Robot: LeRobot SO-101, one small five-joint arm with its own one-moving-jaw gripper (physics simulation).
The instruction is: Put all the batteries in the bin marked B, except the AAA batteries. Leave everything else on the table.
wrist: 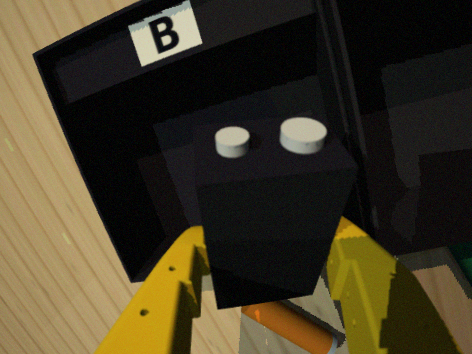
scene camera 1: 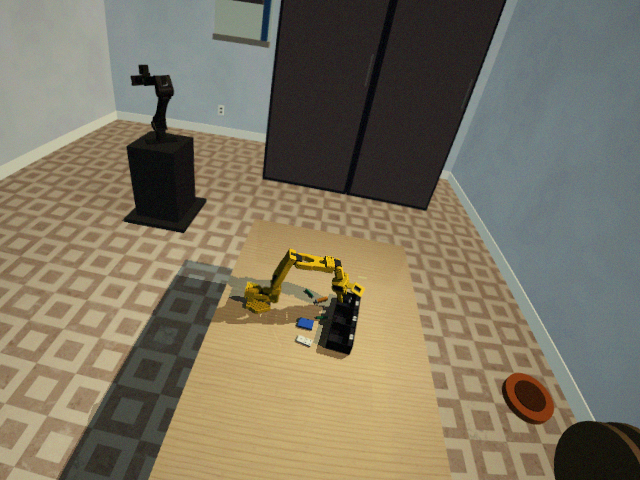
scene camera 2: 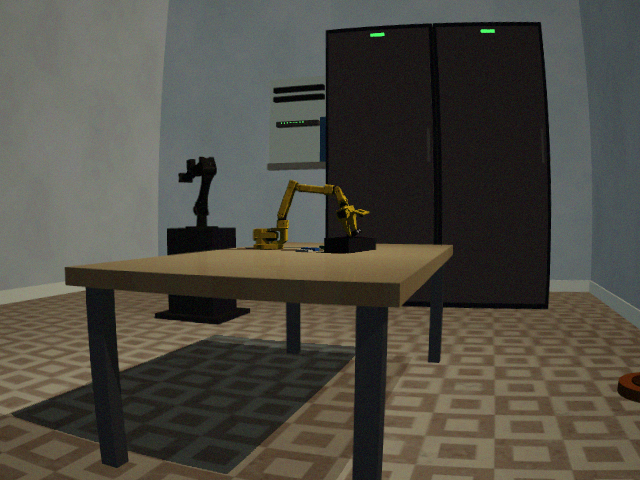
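Observation:
My gripper is shut on a black block-shaped 9V battery with two pale round terminals, pressed between both jaws. The battery is over the compartment marked B, at the far end of the black bin row; in scene camera 2 the jaw tips are close to the rim level. An orange cylindrical battery lies on the table beside the bins. Two green cylindrical batteries lie there too: one nearer the arm's base, the other close to the bins. Their sizes cannot be read.
The black bin row has a divider between B and the neighbouring compartment. A blue object and a white object lie on the table beside the row, on the side toward the arm's base.

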